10 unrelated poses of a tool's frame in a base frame.
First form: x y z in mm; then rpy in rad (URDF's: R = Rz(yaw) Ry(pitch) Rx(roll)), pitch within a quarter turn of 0, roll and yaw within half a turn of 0.
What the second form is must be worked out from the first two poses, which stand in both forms.
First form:
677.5 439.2 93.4 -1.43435 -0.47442 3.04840
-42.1 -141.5 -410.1 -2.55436 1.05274 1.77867
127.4 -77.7 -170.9 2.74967 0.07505 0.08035
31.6 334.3 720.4 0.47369 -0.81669 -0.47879
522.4 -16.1 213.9 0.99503 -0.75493 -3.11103
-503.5 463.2 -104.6 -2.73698 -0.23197 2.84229
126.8 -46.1 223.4 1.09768 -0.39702 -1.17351
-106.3 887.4 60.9 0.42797 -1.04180 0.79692
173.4 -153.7 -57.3 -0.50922 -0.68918 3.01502
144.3 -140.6 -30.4 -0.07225 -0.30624 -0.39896
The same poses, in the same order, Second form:
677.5 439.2 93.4 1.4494 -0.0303 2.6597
-42.1 -141.5 -410.1 2.0356 -0.4037 -1.6822
127.4 -77.7 -170.9 2.7447 -0.0384 -0.1030
31.6 334.3 720.4 0.1723 -0.9041 -0.1868
522.4 -16.1 213.9 -1.1342 0.3547 -2.4596
-503.5 463.2 -104.6 2.8042 -0.3236 -2.9457
126.8 -46.1 223.4 0.4086 -1.0951 -0.6774
-106.3 887.4 60.9 1.0764 -0.2549 1.1977
173.4 -153.7 -57.3 0.6878 0.5112 2.6421
144.3 -140.6 -30.4 -0.1904 -0.2517 -0.4343

